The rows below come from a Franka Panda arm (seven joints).
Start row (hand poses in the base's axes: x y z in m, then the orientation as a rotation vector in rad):
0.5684, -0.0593, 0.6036, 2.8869, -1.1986, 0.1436
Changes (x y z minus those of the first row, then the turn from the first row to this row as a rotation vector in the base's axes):
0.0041, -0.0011, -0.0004, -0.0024, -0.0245, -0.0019
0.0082, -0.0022, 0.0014, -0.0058, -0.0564, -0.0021
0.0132, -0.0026, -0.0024, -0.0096, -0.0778, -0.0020
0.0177, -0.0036, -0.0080, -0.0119, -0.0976, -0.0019
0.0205, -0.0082, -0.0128, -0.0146, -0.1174, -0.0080
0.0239, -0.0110, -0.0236, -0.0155, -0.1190, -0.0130
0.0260, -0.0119, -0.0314, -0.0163, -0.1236, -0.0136
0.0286, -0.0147, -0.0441, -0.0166, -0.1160, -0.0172
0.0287, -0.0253, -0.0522, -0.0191, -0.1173, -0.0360
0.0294, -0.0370, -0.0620, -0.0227, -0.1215, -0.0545
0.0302, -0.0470, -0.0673, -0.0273, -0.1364, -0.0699
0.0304, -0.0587, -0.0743, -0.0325, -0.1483, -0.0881
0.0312, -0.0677, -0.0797, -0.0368, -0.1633, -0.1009
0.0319, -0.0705, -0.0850, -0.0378, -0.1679, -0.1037
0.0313, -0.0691, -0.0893, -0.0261, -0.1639, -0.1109
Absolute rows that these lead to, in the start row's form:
0.5725, -0.0604, 0.6032, 2.8902, -1.2040, 0.1808
0.5766, -0.0615, 0.6050, -2.8884, 1.2046, -0.2290
0.5816, -0.0619, 0.6012, -2.8815, 1.2022, -0.2618
0.5861, -0.0629, 0.5956, -2.8739, 1.1995, -0.2912
0.5889, -0.0675, 0.5908, -2.8628, 1.2058, -0.3207
0.5923, -0.0703, 0.5800, -2.8600, 1.2130, -0.3236
0.5944, -0.0712, 0.5722, -2.8579, 1.2133, -0.3305
0.5970, -0.0740, 0.5595, -2.8600, 1.2199, -0.3201
0.5971, -0.0846, 0.5514, -2.8505, 1.2477, -0.3235
0.5978, -0.0963, 0.5416, -2.8404, 1.2748, -0.3318
0.5986, -0.1063, 0.5363, -2.8272, 1.2956, -0.3556
0.5988, -0.1180, 0.5293, -2.8140, 1.3210, -0.3757
0.5996, -0.1270, 0.5239, -2.8015, 1.3376, -0.3994
0.6003, -0.1298, 0.5186, -2.7981, 1.3410, -0.4065
0.5997, -0.1284, 0.5143, -2.7865, 1.3485, -0.3925

